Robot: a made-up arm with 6 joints. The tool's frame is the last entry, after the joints. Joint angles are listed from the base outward.
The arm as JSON. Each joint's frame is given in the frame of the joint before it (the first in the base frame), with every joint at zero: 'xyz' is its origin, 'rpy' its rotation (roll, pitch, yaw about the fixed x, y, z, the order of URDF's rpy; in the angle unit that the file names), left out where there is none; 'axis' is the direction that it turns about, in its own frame. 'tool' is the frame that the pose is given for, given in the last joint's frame.
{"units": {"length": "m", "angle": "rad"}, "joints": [
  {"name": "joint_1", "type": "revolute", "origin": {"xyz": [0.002, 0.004, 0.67]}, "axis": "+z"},
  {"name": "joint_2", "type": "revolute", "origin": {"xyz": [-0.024, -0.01, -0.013]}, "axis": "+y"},
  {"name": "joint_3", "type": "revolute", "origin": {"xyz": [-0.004, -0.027, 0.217]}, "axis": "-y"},
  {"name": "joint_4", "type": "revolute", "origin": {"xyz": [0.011, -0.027, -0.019]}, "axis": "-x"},
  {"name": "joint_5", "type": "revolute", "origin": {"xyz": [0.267, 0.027, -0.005]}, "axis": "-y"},
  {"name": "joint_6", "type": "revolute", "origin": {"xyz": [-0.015, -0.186, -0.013]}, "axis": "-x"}
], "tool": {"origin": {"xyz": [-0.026, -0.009, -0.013], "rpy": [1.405, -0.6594, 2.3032]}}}
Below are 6 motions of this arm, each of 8 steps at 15 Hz.
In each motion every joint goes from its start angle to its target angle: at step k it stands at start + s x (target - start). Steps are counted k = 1, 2, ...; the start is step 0. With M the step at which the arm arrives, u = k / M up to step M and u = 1 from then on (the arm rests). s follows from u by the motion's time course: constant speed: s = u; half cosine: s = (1 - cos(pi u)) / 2; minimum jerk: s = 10 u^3 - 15 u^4 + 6 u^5.
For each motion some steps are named. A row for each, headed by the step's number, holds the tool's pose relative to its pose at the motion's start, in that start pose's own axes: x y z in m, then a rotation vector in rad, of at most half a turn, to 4 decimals.
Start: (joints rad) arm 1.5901 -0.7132 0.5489 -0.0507 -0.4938 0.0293
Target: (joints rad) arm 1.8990 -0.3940 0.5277 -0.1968 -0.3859 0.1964
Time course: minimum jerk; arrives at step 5
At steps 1, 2, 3, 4, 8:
1: -0.0111 -0.0036 0.0055 0.0122 0.0084 0.0184
2: -0.0578 -0.0240 0.0315 0.0673 0.0474 0.0994
3: -0.1144 -0.0643 0.0704 0.1463 0.1051 0.2095
4: -0.1469 -0.1001 0.0988 0.2036 0.1474 0.2847
8: -0.1533 -0.1088 0.1051 0.2166 0.1570 0.3012

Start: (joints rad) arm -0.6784 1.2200 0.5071 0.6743 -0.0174 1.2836
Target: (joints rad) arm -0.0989 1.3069 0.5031 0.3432 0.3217 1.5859
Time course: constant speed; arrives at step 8
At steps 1, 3, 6, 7, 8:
1: 0.0026 0.0274 0.0093 -0.0468 -0.0150 -0.0804
3: 0.0136 0.0818 0.0267 -0.1396 -0.0464 -0.2342
6: 0.0441 0.1599 0.0498 -0.2771 -0.0962 -0.4461
7: 0.0578 0.1844 0.0566 -0.3224 -0.1133 -0.5115
8: 0.0732 0.2079 0.0630 -0.3674 -0.1307 -0.5742

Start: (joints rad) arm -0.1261 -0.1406 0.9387 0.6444 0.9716 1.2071
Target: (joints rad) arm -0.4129 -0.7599 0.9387 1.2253 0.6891 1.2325
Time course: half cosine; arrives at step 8
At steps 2, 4, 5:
2: -0.0563 0.0341 -0.0114 0.0375 0.0000 -0.1418
4: -0.1673 0.1440 -0.0462 0.1560 -0.0199 -0.4830
5: -0.2095 0.2164 -0.0678 0.2345 -0.0451 -0.6649

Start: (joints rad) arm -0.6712 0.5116 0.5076 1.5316 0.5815 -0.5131
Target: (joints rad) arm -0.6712 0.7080 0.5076 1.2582 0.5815 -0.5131
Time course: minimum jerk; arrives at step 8
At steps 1, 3, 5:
1: -0.0009 -0.0015 0.0005 -0.0026 0.0015 0.0045
3: -0.0152 -0.0272 0.0087 -0.0449 0.0239 0.0774
5: -0.0355 -0.0745 0.0233 -0.1165 0.0550 0.2070

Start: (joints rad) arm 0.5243 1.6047 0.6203 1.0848 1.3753 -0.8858
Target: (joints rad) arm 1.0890 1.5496 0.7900 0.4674 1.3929 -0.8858
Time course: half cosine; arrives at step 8
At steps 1, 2, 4, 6, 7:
1: -0.0036 0.0019 0.0064 -0.0030 0.0141 -0.0078
2: -0.0140 0.0062 0.0251 -0.0129 0.0557 -0.0284
4: -0.0476 0.0107 0.0910 -0.0581 0.2049 -0.0768
6: -0.0793 -0.0007 0.1632 -0.1237 0.3679 -0.0916
7: -0.0882 -0.0076 0.1863 -0.1479 0.4192 -0.0885

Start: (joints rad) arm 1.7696 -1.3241 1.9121 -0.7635 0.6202 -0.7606
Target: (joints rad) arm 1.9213 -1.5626 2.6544 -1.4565 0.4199 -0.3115
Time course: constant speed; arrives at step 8
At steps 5, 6, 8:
5: 0.0008 -0.0862 0.1793 -0.0305 0.4053 0.1976
6: 0.0135 -0.1085 0.2148 -0.0125 0.4777 0.2532
8: 0.0522 -0.1576 0.2792 0.0525 0.6147 0.3731

